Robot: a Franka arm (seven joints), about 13 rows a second.
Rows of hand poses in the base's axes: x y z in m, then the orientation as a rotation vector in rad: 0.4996, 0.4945, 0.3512, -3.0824, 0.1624, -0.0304; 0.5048, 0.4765, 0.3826, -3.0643, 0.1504, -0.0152; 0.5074, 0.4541, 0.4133, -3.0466, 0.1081, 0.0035; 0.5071, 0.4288, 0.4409, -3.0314, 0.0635, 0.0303; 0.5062, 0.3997, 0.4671, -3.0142, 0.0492, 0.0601; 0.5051, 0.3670, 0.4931, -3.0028, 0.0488, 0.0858; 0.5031, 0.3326, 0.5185, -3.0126, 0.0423, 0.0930; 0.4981, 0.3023, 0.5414, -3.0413, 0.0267, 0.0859; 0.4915, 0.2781, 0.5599, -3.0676, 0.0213, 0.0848; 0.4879, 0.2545, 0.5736, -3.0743, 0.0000, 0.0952; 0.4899, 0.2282, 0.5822, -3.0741, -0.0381, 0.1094; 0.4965, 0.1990, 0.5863, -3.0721, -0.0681, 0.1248; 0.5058, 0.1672, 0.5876, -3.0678, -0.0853, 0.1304
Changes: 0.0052, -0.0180, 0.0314, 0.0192, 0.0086, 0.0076; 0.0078, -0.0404, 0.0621, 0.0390, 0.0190, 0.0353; 0.0075, -0.0657, 0.0897, 0.0559, 0.0350, 0.0649; 0.0066, -0.0948, 0.1159, 0.0739, 0.0536, 0.0748; 0.0055, -0.1275, 0.1419, 0.0856, 0.0702, 0.0755; 0.0035, -0.1619, 0.1673, 0.0759, 0.0752, 0.0799; -0.0015, -0.1922, 0.1902, 0.0472, 0.0713, 0.0901; -0.0081, -0.2164, 0.2087, 0.0210, 0.0714, 0.0935; -0.0117, -0.2400, 0.2224, 0.0142, 0.0780, 0.1075; -0.0097, -0.2663, 0.2310, 0.0140, 0.0866, 0.1325; -0.0031, -0.2955, 0.2351, 0.0153, 0.0961, 0.1523; 0.0062, -0.3273, 0.2364, 0.0190, 0.0993, 0.1636
